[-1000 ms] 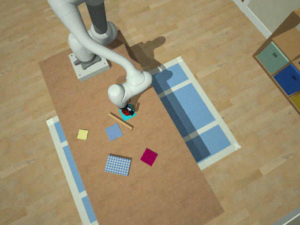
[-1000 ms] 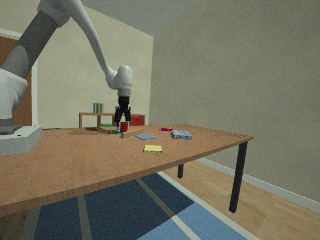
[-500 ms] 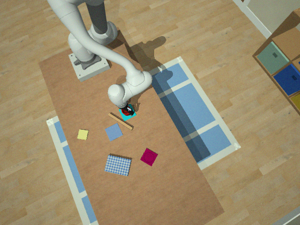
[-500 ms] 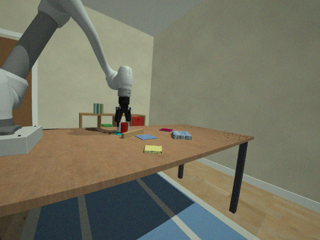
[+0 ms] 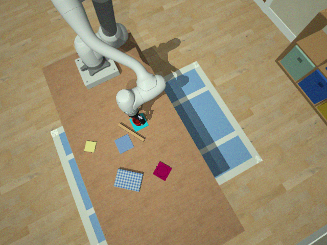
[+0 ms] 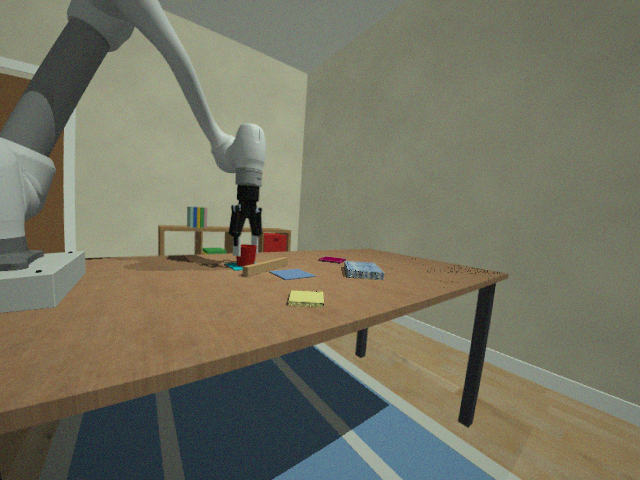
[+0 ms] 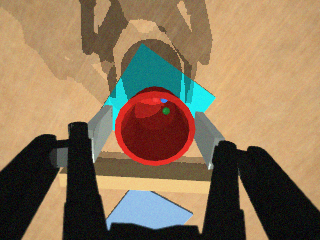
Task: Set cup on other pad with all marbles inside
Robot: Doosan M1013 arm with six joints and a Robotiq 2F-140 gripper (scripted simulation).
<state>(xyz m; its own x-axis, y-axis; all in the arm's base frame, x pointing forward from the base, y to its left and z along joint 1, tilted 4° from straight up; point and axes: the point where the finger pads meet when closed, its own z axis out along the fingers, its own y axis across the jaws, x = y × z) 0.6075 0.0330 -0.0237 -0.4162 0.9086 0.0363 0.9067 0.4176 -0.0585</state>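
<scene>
Right now my hand is 5 cm above the red cup. From my hand the other things lie so: green marble 1 cm ahead, 1 cm to the left, 5 cm below; then blue marble 2 cm to the left, 5 cm below; then red marble 1 cm behind, 2 cm to the left, 5 cm below.
</scene>
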